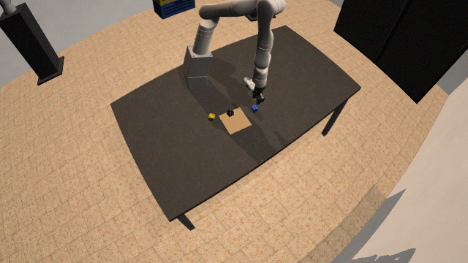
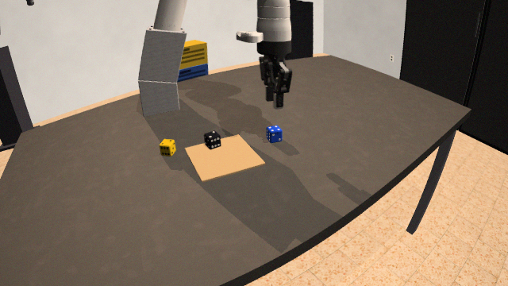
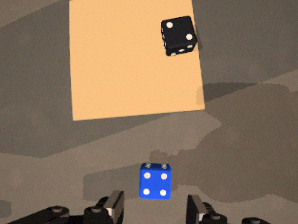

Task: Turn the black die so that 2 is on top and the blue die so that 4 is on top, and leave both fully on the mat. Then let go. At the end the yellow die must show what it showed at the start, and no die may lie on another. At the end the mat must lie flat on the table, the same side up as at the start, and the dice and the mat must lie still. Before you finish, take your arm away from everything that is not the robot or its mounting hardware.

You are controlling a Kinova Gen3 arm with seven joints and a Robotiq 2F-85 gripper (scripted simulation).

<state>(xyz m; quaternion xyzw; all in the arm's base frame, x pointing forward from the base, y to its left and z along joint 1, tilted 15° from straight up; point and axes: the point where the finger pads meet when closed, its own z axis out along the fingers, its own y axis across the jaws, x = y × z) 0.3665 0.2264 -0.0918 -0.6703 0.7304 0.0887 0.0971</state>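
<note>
Right now my hand is 9 cm above the blue die. From my hand the other things lie so: yellow die: 5 cm behind, 25 cm to the right, 9 cm below; tan mat: 2 cm ahead, 14 cm to the right, 11 cm below; black die: 3 cm behind, 14 cm to the right, 9 cm below.
</note>
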